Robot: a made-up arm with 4 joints. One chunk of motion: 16 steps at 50 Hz.
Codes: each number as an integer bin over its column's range. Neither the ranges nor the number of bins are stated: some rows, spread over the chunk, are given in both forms.
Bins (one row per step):
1: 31 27 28 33 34 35
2: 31 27 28 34 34 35
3: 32 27 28 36 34 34
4: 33 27 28 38 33 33
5: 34 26 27 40 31 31
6: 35 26 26 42 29 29
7: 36 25 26 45 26 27
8: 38 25 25 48 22 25
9: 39 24 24 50 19 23
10: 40 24 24 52 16 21
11: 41 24 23 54 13 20
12: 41 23 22 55 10 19
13: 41 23 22 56 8 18
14: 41 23 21 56 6 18
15: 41 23 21 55 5 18
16: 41 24 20 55 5 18
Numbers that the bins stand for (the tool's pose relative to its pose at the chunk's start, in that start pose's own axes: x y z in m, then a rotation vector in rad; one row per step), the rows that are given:
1: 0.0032 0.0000 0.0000 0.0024 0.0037 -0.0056
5: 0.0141 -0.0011 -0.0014 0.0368 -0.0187 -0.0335
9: 0.0324 -0.0033 -0.0057 0.0860 -0.1083 -0.0894
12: 0.0397 -0.0044 -0.0086 0.1106 -0.1754 -0.1173
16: 0.0397 -0.0033 -0.0114 0.1106 -0.2127 -0.1243
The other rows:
2: 0.0032 0.0000 0.0000 0.0073 0.0037 -0.0056
3: 0.0068 0.0000 0.0000 0.0171 0.0037 -0.0125
4: 0.0105 0.0000 0.0000 0.0270 -0.0038 -0.0195
6: 0.0178 -0.0011 -0.0029 0.0467 -0.0337 -0.0475
7: 0.0214 -0.0022 -0.0029 0.0614 -0.0560 -0.0614
8: 0.0287 -0.0022 -0.0043 0.0762 -0.0859 -0.0754
10: 0.0360 -0.0033 -0.0057 0.0959 -0.1306 -0.1033
11: 0.0397 -0.0033 -0.0071 0.1057 -0.1530 -0.1103
13: 0.0397 -0.0044 -0.0086 0.1156 -0.1903 -0.1243
14: 0.0397 -0.0044 -0.0100 0.1156 -0.2052 -0.1243
15: 0.0397 -0.0044 -0.0100 0.1106 -0.2127 -0.1243

